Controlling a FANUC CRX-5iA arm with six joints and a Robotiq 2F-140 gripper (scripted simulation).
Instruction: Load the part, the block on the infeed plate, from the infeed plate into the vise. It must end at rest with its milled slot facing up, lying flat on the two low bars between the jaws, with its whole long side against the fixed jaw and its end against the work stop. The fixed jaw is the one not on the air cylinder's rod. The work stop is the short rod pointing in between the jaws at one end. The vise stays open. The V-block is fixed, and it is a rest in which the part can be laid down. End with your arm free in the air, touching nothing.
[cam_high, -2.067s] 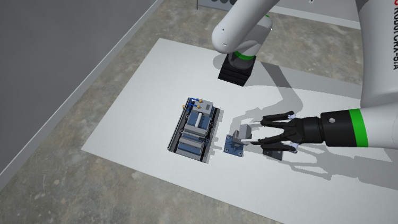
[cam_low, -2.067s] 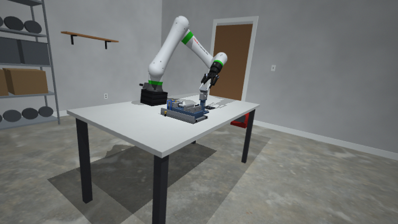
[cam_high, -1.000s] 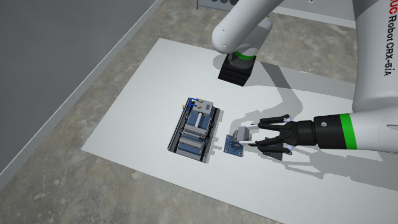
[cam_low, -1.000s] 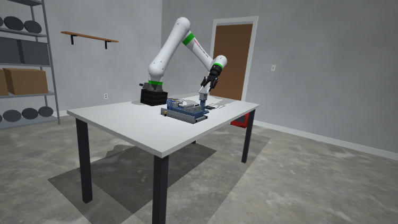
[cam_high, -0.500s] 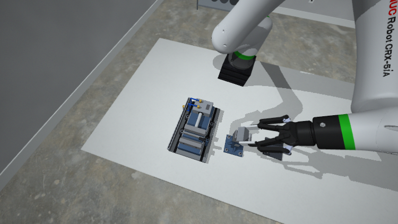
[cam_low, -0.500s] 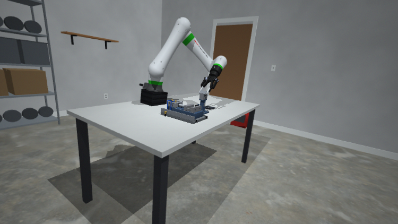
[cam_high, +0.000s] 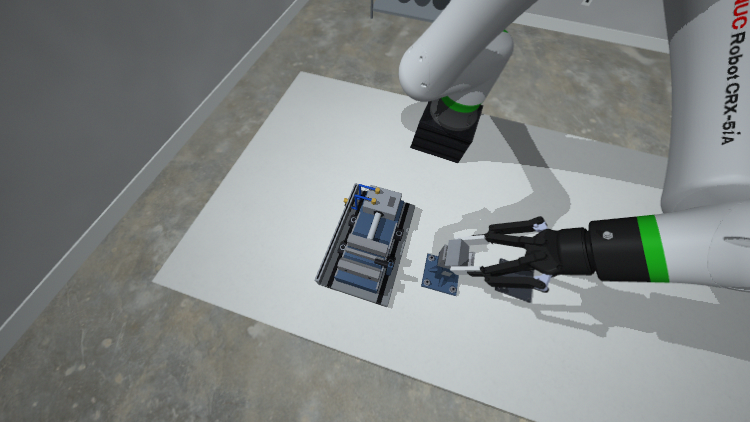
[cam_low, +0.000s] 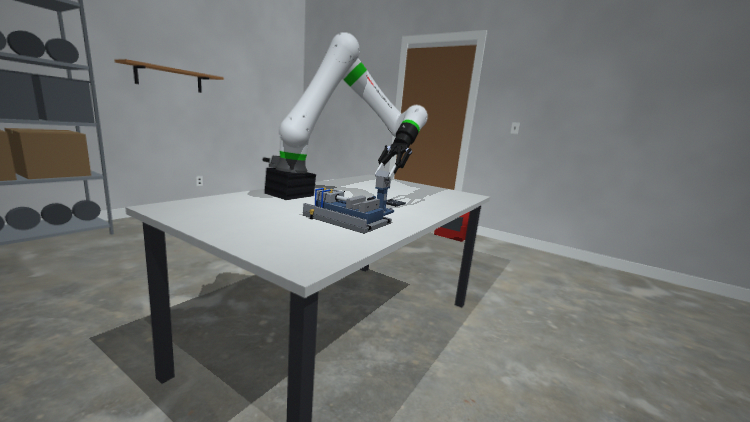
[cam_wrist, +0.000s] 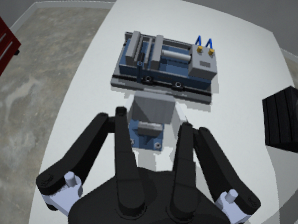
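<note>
The part is 2 cm to the right of my hand and 2 cm below it. From my hand the other things lie so: air cylinder rod (22 cm to the right, 10 cm below, 5 cm behind); then vise (22 cm to the right, 14 cm below, 3 cm behind); then dark infeed plate (18 cm to the left, 17 cm below, 4 cm behind).
</note>
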